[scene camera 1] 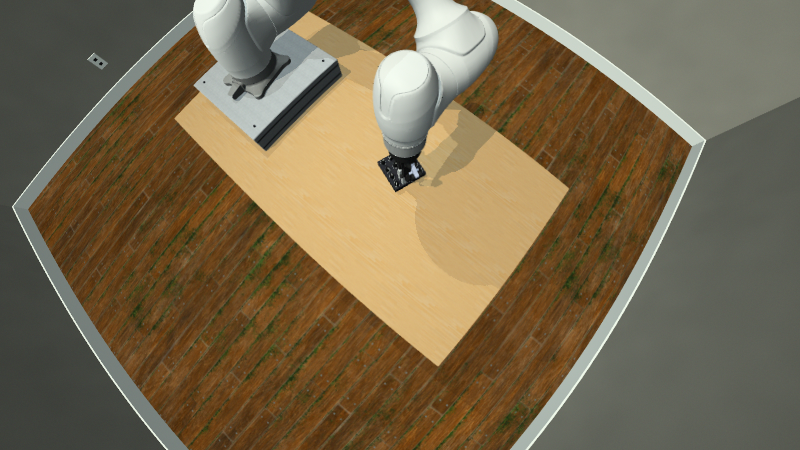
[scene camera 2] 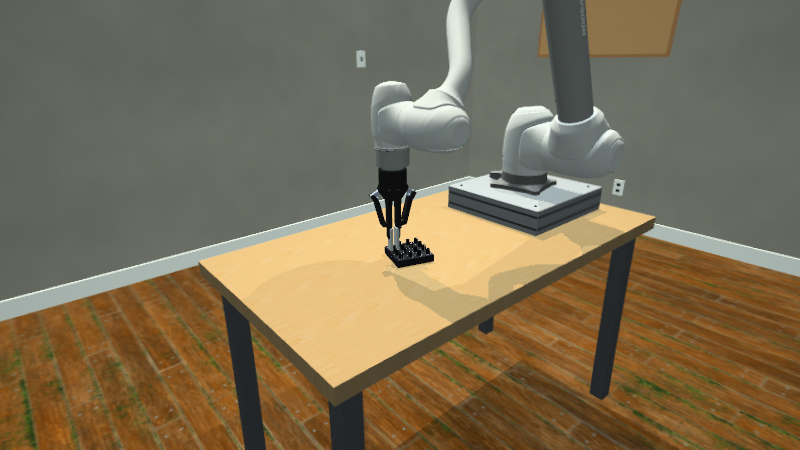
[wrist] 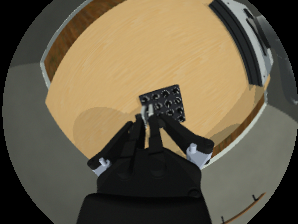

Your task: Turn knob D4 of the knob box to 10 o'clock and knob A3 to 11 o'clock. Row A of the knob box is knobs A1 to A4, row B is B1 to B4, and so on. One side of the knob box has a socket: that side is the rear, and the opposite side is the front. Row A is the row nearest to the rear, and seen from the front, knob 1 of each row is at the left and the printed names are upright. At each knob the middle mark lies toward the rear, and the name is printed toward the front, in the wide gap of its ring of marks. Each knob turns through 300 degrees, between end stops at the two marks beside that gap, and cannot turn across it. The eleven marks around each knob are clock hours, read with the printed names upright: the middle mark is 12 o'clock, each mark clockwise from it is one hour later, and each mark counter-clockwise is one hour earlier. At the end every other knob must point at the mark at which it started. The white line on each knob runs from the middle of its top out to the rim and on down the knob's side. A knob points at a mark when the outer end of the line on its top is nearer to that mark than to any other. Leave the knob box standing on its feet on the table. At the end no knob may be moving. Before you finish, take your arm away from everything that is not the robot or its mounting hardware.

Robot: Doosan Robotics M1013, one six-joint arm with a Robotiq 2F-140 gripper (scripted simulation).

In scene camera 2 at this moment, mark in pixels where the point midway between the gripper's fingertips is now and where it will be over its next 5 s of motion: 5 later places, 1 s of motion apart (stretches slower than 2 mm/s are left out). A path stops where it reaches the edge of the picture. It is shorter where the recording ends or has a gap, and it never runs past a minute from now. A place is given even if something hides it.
My gripper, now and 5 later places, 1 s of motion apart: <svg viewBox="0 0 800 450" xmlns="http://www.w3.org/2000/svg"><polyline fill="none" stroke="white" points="393,248 393,237 416,223 416,232 416,236 416,239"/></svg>
